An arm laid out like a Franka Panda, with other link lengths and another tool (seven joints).
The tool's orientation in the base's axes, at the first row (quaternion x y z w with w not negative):
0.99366, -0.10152, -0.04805, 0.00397
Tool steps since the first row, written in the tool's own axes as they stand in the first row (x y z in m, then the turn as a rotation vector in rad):
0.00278, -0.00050, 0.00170, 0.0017, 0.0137, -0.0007
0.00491, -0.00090, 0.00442, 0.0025, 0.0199, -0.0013
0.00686, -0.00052, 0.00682, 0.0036, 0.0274, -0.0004
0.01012, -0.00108, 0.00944, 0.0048, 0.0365, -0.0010
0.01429, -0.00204, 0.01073, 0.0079, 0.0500, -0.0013
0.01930, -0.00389, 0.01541, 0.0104, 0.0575, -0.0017
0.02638, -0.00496, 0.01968, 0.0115, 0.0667, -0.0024
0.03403, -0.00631, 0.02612, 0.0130, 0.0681, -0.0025
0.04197, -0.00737, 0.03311, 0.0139, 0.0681, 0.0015
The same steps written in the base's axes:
0.00265, -0.00007, -0.00196, -0.0010, -0.0138, 0.0008
0.00454, -0.00010, -0.00488, -0.0014, -0.0200, 0.0014
0.00613, -0.00086, -0.00745, -0.0020, -0.0276, 0.0005
0.00917, -0.00097, -0.01037, -0.0026, -0.0367, 0.0012
0.01331, -0.00087, -0.01207, -0.0022, -0.0506, 0.0014
0.01811, -0.00006, -0.01723, -0.0013, -0.0584, 0.0017
0.02482, -0.00044, -0.02217, -0.0020, -0.0677, 0.0025
0.03193, -0.00065, -0.02933, -0.0008, -0.0693, 0.0025
0.03921, -0.00120, -0.03706, -0.0003, -0.0695, -0.0016

